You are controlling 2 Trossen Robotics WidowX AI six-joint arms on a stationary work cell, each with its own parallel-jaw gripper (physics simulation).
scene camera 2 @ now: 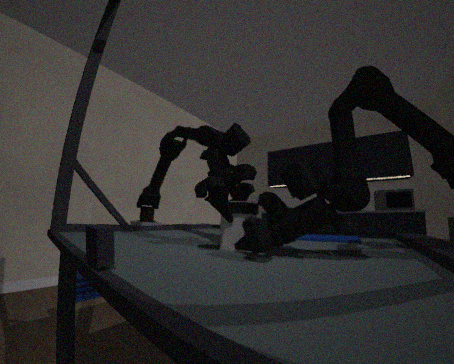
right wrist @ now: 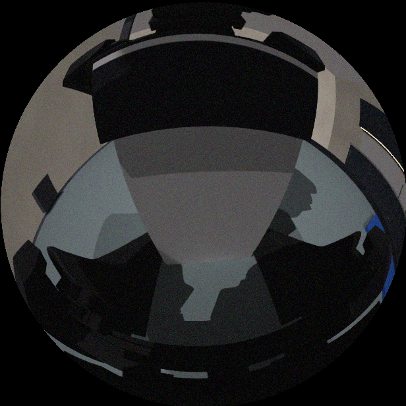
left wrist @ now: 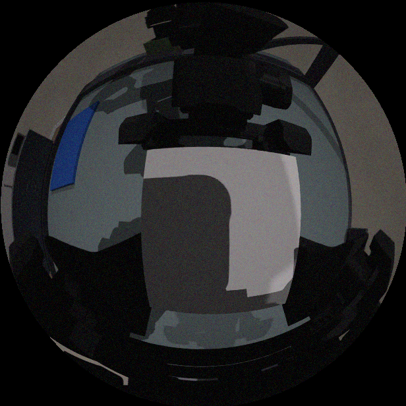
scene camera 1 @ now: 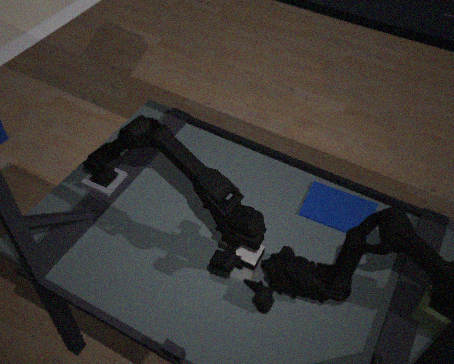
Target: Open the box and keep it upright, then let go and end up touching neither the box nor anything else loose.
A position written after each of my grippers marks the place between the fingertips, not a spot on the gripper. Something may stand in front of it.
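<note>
You can see my left gripper (scene camera 2: 238,221) and my right gripper (scene camera 2: 243,245). My left gripper (left wrist: 215,228) also shows in the left wrist view, and it's in scene camera 1 too, my left gripper (scene camera 1: 246,259). There's a dark block (scene camera 2: 99,238), and a box lid (left wrist: 220,226) as well, and the right wrist view has the box lid (right wrist: 186,80) too. And I see a flat blue panel (scene camera 1: 334,208), with the left wrist view also showing the flat blue panel (left wrist: 64,167).
</note>
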